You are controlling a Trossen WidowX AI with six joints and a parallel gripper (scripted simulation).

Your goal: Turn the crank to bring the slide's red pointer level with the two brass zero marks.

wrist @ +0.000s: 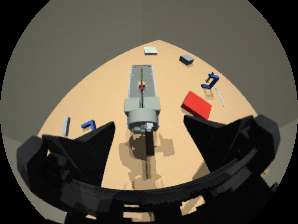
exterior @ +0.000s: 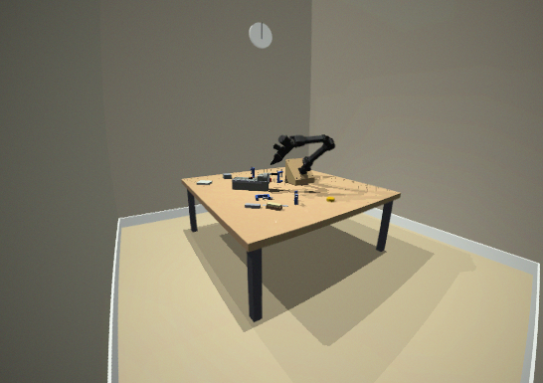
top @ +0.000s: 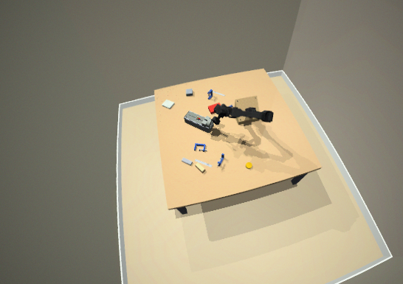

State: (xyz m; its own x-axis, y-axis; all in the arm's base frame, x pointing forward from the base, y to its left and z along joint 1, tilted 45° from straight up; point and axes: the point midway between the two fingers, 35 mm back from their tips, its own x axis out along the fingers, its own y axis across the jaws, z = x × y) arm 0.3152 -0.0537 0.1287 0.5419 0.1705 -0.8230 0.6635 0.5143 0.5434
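Now: the dark crank handle 20 mm behind my gripper tip, 20 mm to the left of it and 80 mm below it. The rest, counted from my gripper tip: red pointer 110 mm ahead, 90 mm to the right, 110 mm below; then tan block 200 mm ahead, 340 mm to the left, 180 mm below; then yellow disc 180 mm behind, 420 mm to the left, 180 mm below.
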